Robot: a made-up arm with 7 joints. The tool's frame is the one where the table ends. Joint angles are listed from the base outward.
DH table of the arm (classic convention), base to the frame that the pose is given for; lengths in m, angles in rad. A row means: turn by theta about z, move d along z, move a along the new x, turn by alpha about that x. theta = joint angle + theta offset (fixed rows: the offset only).
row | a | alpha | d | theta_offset
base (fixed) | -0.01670 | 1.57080 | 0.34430 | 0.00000
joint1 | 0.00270 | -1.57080 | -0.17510 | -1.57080
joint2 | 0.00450 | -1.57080 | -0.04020 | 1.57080
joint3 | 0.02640 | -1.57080 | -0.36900 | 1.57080
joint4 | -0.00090 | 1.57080 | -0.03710 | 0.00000
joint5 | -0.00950 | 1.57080 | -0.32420 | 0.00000
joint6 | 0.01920 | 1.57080 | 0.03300 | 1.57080
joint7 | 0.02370 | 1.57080 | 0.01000 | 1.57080
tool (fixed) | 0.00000 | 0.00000 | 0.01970 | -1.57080
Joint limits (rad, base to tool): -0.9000..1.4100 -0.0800..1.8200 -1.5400..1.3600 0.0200..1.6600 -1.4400..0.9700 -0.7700..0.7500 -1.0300..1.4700
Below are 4 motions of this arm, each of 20 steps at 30 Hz.
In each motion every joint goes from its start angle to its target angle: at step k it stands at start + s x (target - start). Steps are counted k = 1, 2, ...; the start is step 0. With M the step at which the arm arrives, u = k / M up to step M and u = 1 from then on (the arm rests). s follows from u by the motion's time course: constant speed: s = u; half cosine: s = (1 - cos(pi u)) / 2; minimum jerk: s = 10 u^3 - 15 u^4 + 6 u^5.
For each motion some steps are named. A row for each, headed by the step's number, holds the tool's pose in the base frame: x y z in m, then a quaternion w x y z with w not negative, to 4 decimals.
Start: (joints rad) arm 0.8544 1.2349 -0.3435 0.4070 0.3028 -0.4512 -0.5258
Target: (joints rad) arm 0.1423 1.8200 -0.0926 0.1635 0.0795 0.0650 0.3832
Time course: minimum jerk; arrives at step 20
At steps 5, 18, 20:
5: 0.0912 0.8115 0.2834 0.4704 0.6779 -0.5553 0.1036
18: -0.0659 0.7912 0.5952 0.7522 0.6549 -0.0737 -0.0010
20: -0.0654 0.7901 0.5987 0.7533 0.6539 -0.0698 -0.0002

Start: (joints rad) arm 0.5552 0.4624 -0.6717 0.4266 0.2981 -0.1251 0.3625
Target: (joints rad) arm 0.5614 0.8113 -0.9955 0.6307 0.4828 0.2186 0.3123
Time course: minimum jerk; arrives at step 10
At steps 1, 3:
1: 0.3503 0.4930 -0.0960 0.8724 0.0122 -0.4095 -0.2666
3: 0.3484 0.5109 -0.0785 0.8820 0.0324 -0.3859 -0.2687

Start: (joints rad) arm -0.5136 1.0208 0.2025 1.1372 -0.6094 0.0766 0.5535
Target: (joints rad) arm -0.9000 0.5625 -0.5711 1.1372 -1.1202 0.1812 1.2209
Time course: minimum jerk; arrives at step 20
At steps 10, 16, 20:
10: -0.0255 0.5190 -0.0432 0.7227 -0.0536 0.2644 -0.6364
16: -0.1915 0.3579 -0.1110 0.5241 -0.3023 0.4295 -0.6704
20: -0.2142 0.3346 -0.1114 0.4923 -0.3287 0.4444 -0.6724

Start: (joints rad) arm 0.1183 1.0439 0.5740 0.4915 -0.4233 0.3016 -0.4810
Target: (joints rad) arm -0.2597 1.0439 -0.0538 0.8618 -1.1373 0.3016 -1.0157
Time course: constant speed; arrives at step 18
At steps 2, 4, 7, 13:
2: 0.0491 0.7508 0.1651 0.6012 0.7912 -0.1083 0.0287
4: 0.0611 0.7403 0.1619 0.5601 0.8208 -0.0970 -0.0561
7: 0.0762 0.7222 0.1507 0.4895 0.8476 -0.0930 -0.1826
13: 0.0901 0.6799 0.1116 0.3287 0.8363 -0.1325 -0.4184

